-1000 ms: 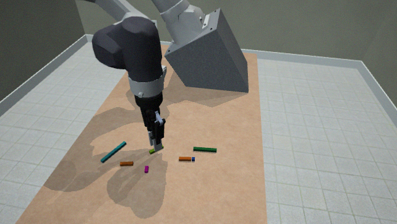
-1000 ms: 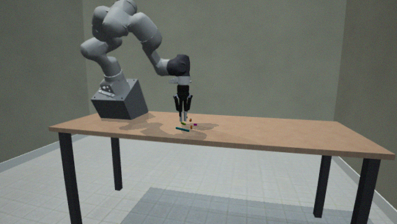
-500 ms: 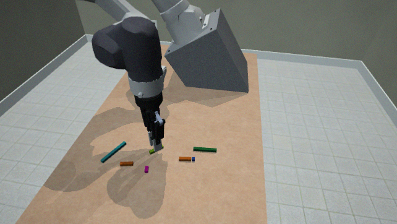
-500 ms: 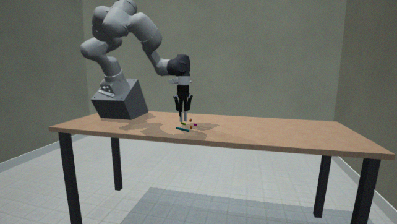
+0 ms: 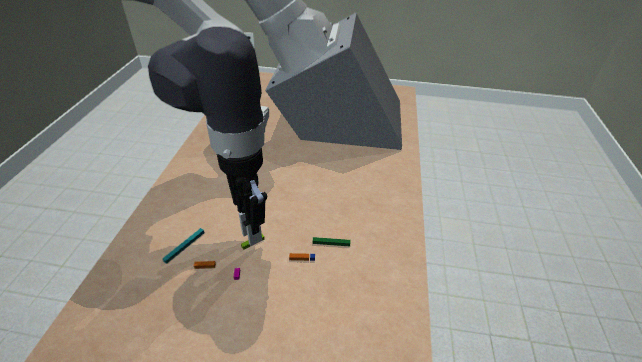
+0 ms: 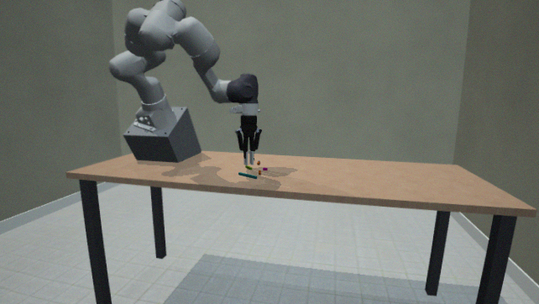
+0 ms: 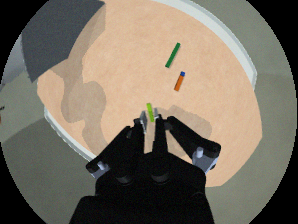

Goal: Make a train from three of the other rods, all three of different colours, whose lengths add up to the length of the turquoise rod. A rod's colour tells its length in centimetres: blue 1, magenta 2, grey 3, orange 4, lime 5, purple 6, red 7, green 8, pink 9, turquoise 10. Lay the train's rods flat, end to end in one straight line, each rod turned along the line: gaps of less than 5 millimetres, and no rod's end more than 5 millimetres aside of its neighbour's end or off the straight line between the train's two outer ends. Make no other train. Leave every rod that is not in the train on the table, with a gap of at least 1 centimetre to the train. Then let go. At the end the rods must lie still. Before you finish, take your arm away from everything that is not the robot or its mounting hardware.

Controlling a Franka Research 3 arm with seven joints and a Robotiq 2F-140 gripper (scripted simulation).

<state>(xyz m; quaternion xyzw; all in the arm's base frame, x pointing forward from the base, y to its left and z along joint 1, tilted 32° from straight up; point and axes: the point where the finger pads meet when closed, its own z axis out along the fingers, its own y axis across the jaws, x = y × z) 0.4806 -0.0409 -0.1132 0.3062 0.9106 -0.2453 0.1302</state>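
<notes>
Now: hand 5 cm above the lime rod. The rest, counted from my hand: blue rod (13 cm to the left, 5 cm below); magenta rod (8 cm ahead, 5 cm below); turquoise rod (5 cm ahead, 13 cm to the right, 5 cm below).
</notes>
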